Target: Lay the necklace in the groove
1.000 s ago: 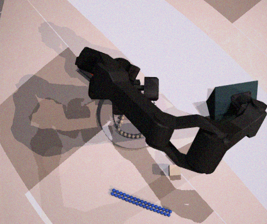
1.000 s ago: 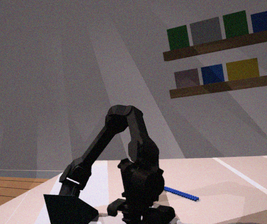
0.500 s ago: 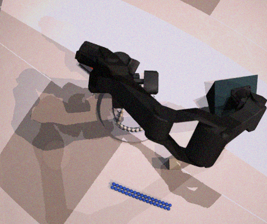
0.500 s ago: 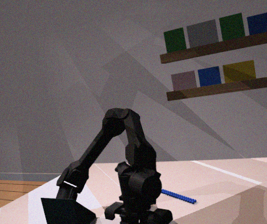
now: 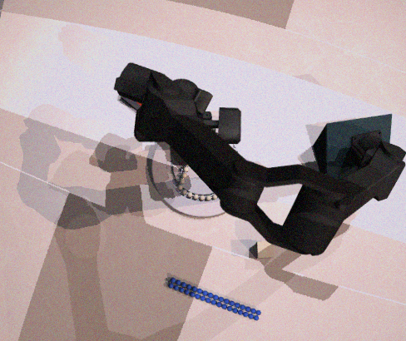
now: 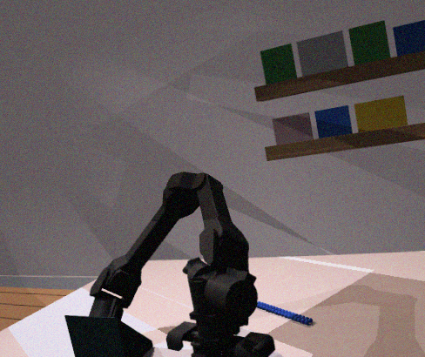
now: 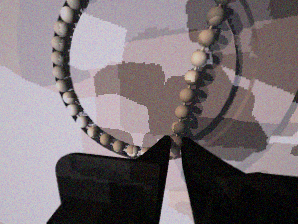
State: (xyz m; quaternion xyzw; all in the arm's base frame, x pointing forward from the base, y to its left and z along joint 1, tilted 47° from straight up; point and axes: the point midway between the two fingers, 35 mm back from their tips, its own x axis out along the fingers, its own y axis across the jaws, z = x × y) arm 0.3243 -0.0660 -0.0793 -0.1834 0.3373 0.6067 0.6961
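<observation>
The round bead board lies 10 mm behind my gripper tip, 50 mm to the left of it and 10 mm below it. Also, from my gripper tip: small beige cube (90 mm behind, 240 mm to the left); grey block (100 mm ahead, 110 mm to the right, 10 mm below).
</observation>
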